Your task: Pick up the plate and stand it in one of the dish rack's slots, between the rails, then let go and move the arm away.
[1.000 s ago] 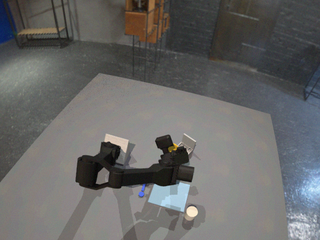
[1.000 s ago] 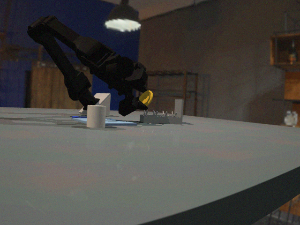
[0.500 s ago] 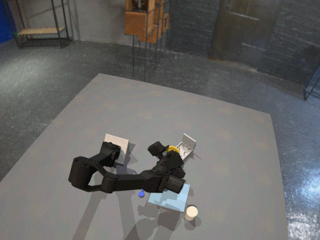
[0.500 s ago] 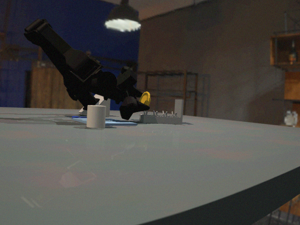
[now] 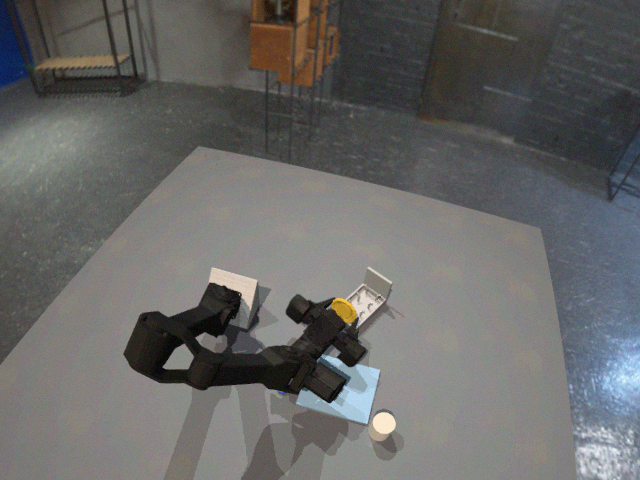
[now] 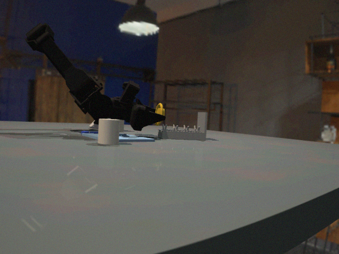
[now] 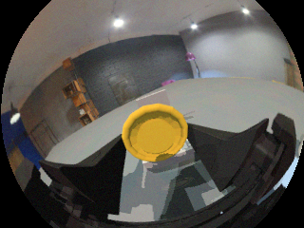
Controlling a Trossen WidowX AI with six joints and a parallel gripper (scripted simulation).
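Right now the grey dish rack is 50 mm to the left of my gripper tip, 40 mm below it and 30 mm ahead of it. Round my gripper tip: blue spoon (180 mm to the right, 80 mm behind, 60 mm below); then light blue mat (160 mm to the right, 60 mm below, 40 mm ahead); then yellow plate (10 mm to the right).
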